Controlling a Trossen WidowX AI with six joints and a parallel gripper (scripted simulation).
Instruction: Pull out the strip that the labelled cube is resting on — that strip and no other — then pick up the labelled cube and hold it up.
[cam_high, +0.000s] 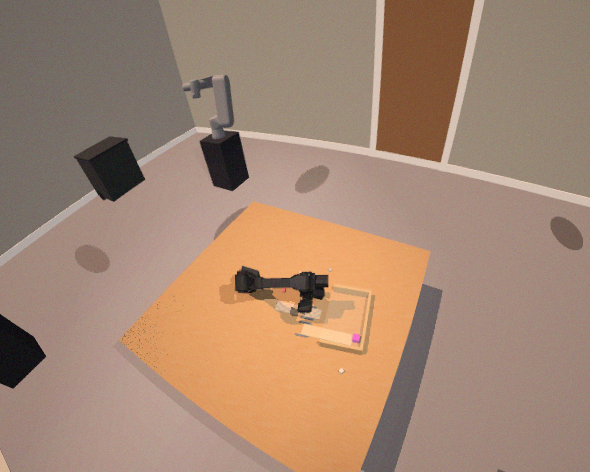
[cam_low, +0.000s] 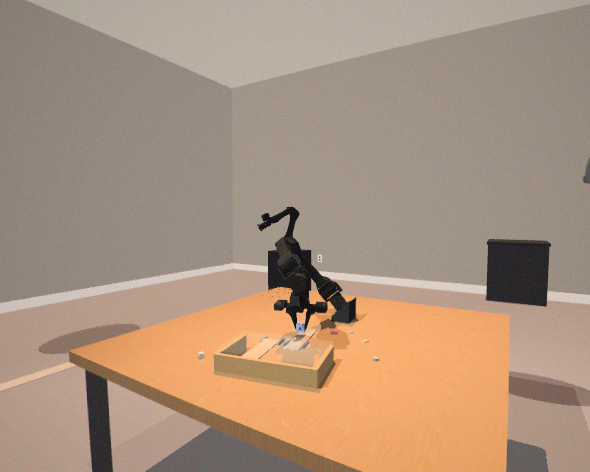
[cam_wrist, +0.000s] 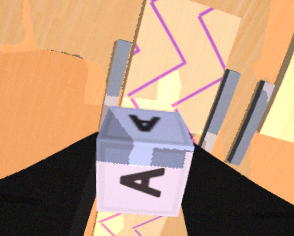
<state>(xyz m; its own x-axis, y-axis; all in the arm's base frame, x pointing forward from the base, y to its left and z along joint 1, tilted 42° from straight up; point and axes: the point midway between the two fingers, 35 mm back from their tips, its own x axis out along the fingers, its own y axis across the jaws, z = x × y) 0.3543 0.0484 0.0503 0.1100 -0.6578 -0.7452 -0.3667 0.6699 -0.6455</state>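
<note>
Right now the zigzag strip is 50 mm behind my gripper tip, 30 mm to the right of it and 50 mm below it. From my gripper tip the other things lie so: labelled cube: 10 mm above.
</note>
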